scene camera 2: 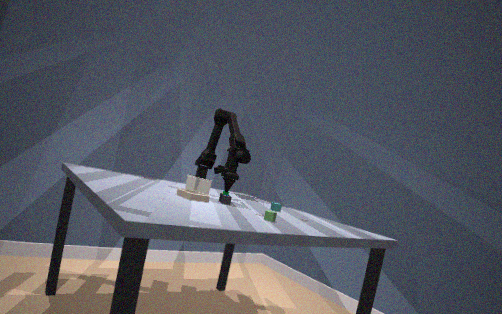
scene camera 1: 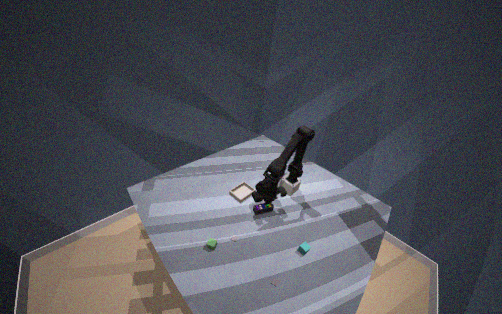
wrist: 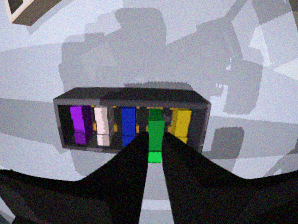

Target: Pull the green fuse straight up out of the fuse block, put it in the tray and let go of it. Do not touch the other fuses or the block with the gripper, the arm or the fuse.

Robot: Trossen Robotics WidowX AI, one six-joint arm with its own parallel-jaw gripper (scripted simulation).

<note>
My gripper (wrist: 154,138) carries a green fuse (wrist: 156,122).
</note>
